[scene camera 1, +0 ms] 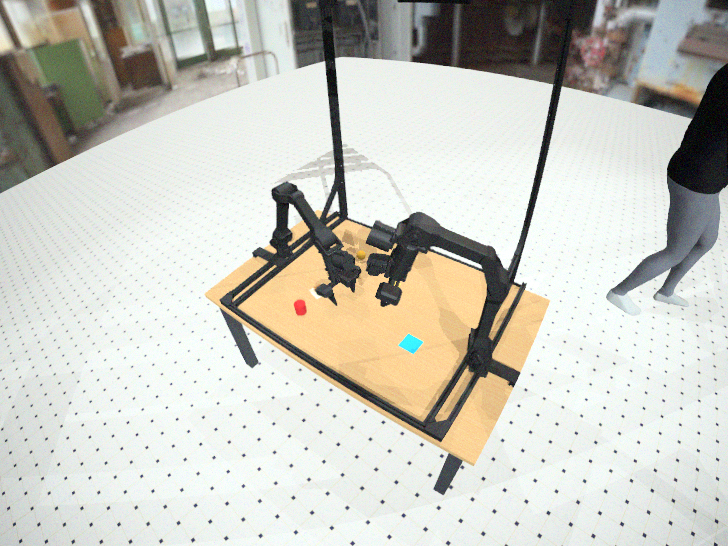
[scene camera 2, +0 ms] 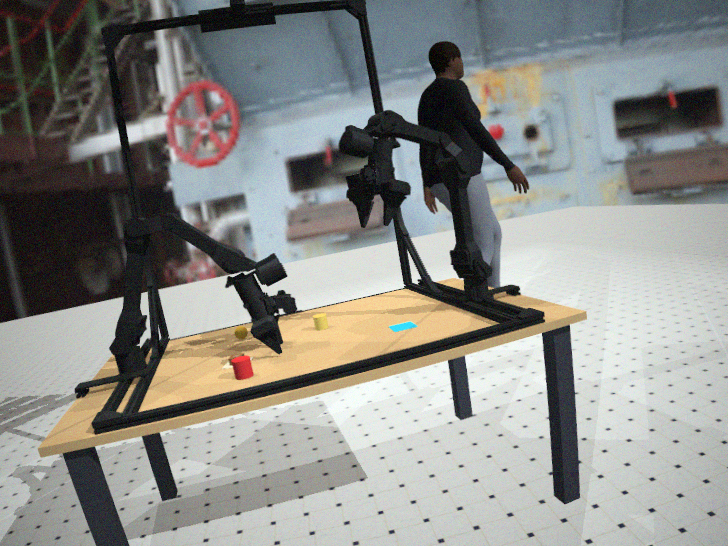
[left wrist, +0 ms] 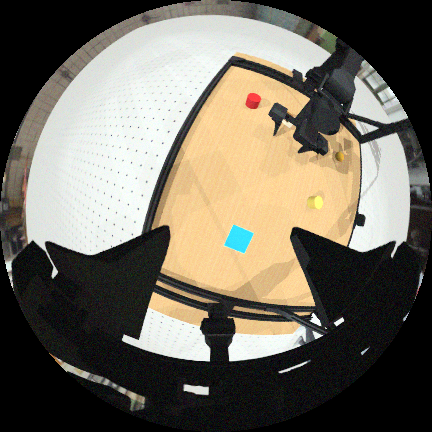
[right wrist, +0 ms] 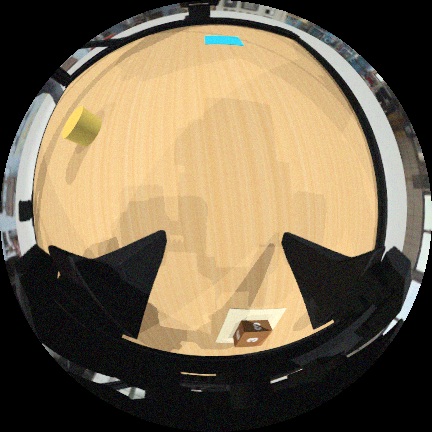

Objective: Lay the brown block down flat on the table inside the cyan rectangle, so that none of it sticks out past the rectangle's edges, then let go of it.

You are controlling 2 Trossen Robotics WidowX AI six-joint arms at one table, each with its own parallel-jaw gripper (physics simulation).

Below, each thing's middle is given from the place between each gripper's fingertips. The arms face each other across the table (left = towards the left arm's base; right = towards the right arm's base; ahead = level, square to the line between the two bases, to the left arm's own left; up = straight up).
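Brown block point(right wrist: 248, 332): my right hand 30 mm short of it, 110 mm to the left of it. Yellow cylinder point(right wrist: 82, 126): 10 mm above my right hand, 150 mm behind, 120 mm to the left. Pale square pad point(right wrist: 234, 315): 10 mm below my right hand, 30 mm ahead, 110 mm to the right.
Yellow cylinder: 260 mm below my left hand, 250 mm behind, 150 mm to the right. Brown block: 270 mm below my left hand, 70 mm behind, 390 mm to the right. Pale square pad: 270 mm below my left hand, 70 mm behind, 390 mm to the right.
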